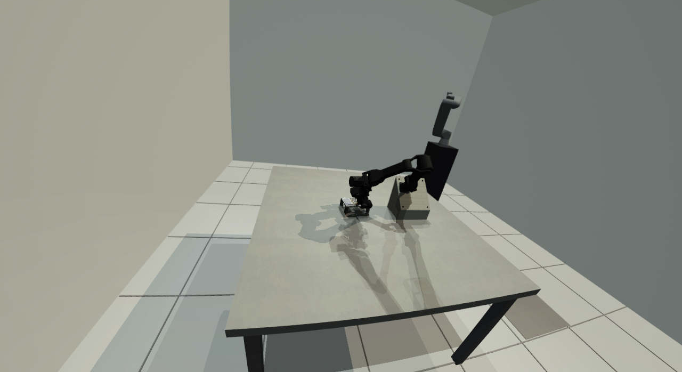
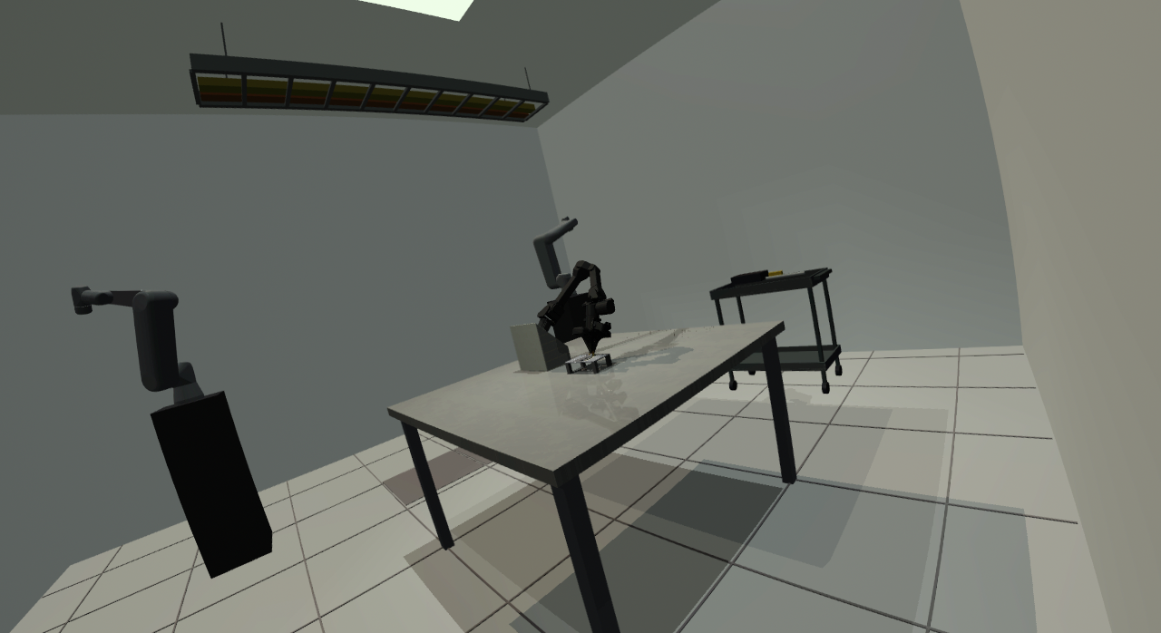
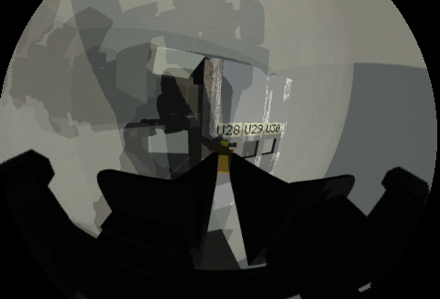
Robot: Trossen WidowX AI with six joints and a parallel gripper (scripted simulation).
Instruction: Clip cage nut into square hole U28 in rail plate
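My gripper tip is now 10 mm above the cage nut.
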